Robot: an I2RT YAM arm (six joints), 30 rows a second.
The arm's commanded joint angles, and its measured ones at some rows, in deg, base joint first. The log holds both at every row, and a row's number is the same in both.
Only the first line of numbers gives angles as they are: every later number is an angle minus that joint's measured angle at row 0.
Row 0, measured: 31.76, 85.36, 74.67, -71.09, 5.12, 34.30
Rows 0 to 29, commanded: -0.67, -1.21, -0.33, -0.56, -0.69, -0.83; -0.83, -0.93, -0.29, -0.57, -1.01, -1.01; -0.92, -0.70, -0.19, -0.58, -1.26, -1.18; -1.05, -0.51, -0.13, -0.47, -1.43, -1.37; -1.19, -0.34, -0.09, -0.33, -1.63, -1.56; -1.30, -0.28, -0.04, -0.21, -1.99, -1.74; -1.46, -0.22, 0.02, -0.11, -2.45, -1.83; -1.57, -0.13, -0.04, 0.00, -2.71, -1.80; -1.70, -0.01, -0.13, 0.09, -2.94, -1.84; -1.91, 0.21, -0.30, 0.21, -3.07, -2.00; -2.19, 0.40, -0.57, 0.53, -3.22, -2.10; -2.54, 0.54, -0.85, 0.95, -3.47, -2.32; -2.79, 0.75, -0.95, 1.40, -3.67, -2.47; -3.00, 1.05, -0.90, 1.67, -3.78, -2.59; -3.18, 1.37, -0.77, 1.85, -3.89, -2.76; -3.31, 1.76, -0.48, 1.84, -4.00, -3.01; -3.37, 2.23, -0.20, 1.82, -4.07, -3.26; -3.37, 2.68, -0.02, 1.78, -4.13, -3.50; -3.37, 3.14, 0.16, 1.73, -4.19, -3.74; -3.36, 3.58, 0.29, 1.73, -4.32, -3.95; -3.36, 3.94, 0.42, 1.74, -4.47, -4.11; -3.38, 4.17, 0.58, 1.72, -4.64, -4.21; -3.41, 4.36, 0.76, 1.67, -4.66, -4.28; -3.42, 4.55, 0.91, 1.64, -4.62, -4.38; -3.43, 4.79, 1.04, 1.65, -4.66, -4.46; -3.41, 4.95, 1.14, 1.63, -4.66, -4.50; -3.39, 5.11, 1.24, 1.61, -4.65, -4.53; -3.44, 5.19, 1.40, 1.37, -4.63, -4.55; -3.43, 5.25, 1.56, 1.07, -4.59, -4.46; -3.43, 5.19, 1.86, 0.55, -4.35, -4.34
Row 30, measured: -3.23, 4.77, -0.80, 1.60, -3.91, -3.82
